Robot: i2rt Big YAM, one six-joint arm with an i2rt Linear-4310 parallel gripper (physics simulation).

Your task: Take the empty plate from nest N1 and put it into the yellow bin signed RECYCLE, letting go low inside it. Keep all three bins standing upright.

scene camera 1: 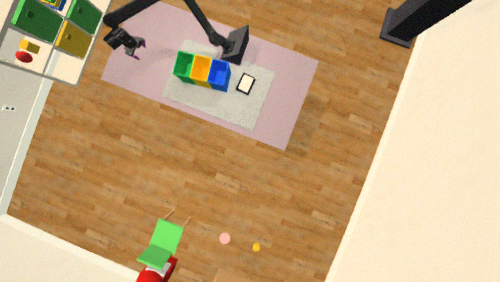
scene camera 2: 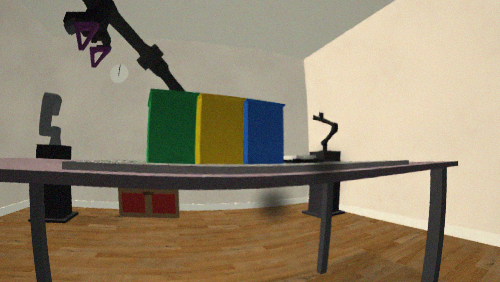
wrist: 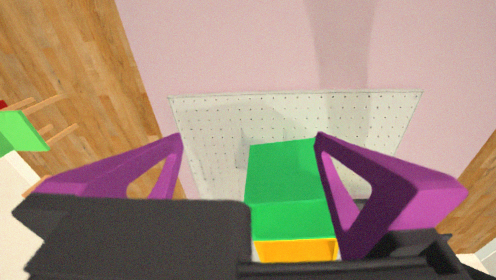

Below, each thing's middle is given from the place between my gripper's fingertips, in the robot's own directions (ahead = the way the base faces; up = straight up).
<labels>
I see my gripper 5 cm past the green bin [scene camera 2: 171, 130], 26 cm to the right of it and 18 cm above it. The rest, counted from my hand: yellow bin [scene camera 2: 219, 119]: 6 cm behind, 39 cm to the left, 18 cm below; then blue bin [scene camera 2: 263, 134]: 7 cm behind, 52 cm to the left, 18 cm below.
</labels>
